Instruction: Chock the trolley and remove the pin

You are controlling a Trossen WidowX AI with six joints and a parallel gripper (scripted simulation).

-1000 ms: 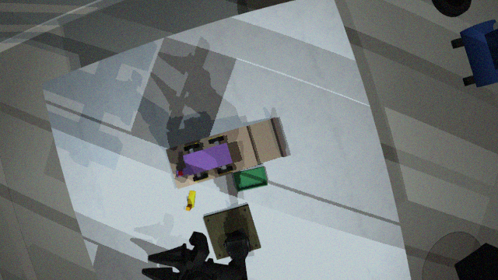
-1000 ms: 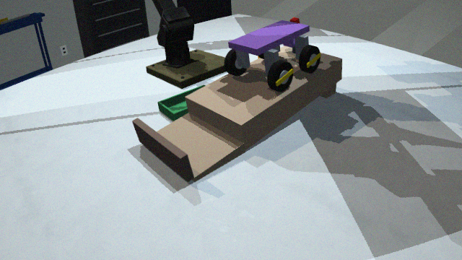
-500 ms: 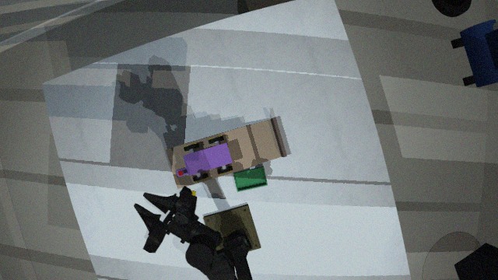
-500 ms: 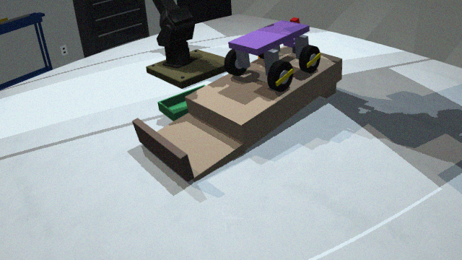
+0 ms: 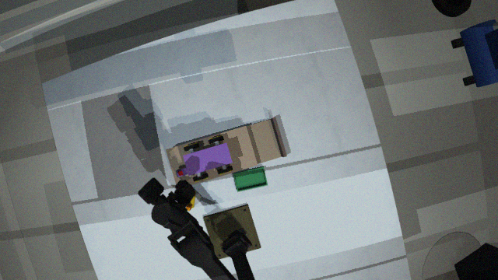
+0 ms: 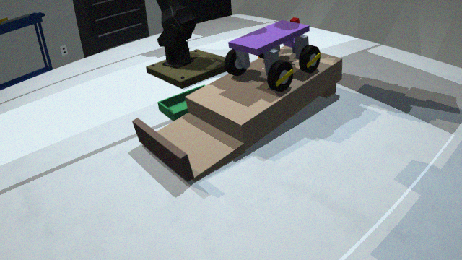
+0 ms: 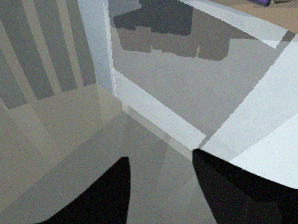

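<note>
Now: gripper tip 250 mm above the yellow chock, 110 mm past it and 30 mm to the left of it. From my gripper tip the other things lie so: red-headed stop pin 140 mm below, 70 mm to the right; tan ramp 230 mm below, 180 mm to the right; purple-decked trolley 180 mm to the right, 160 mm below.
</note>
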